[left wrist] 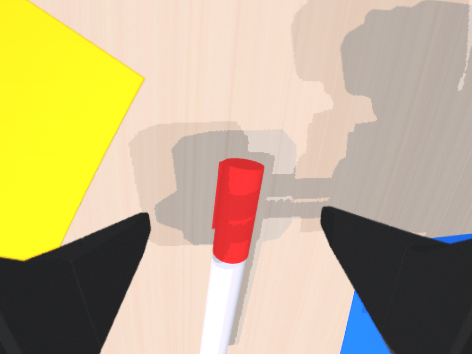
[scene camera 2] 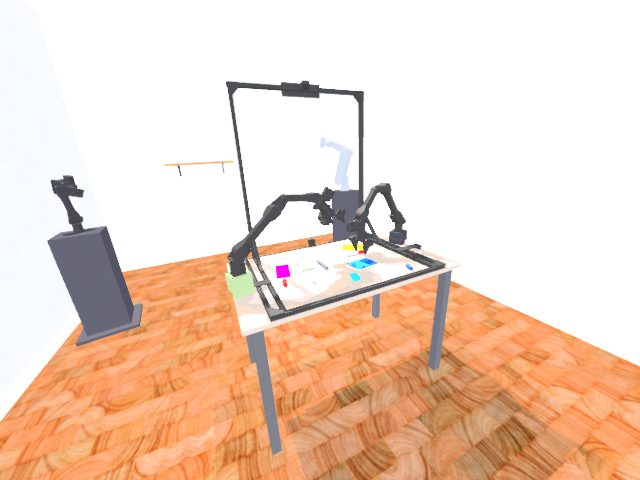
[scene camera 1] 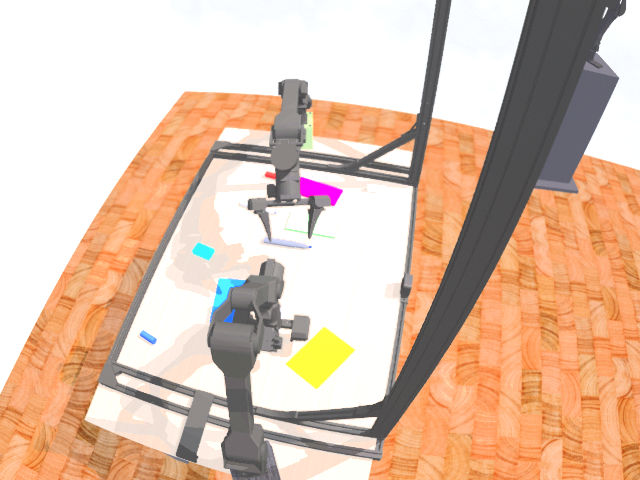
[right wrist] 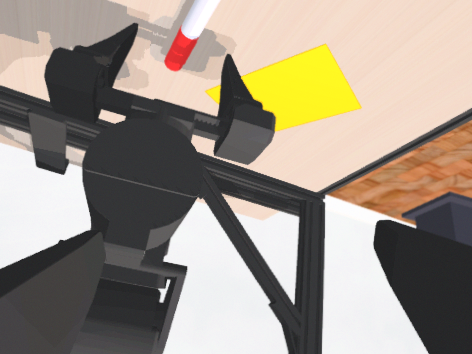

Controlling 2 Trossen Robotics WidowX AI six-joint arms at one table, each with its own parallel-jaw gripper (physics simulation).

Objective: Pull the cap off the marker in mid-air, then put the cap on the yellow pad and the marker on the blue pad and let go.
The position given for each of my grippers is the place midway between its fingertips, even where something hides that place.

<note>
I see my left gripper [scene camera 1: 273, 338], my right gripper [scene camera 1: 290, 240] and a yellow pad [scene camera 1: 325, 352].
My left gripper shows as well in the left wrist view [left wrist: 236, 218] and in the right wrist view [right wrist: 183, 41]. My right gripper shows as well in the right wrist view [right wrist: 240, 239]. The yellow pad shows as well in the left wrist view [left wrist: 71, 96] and in the right wrist view [right wrist: 310, 86].
</note>
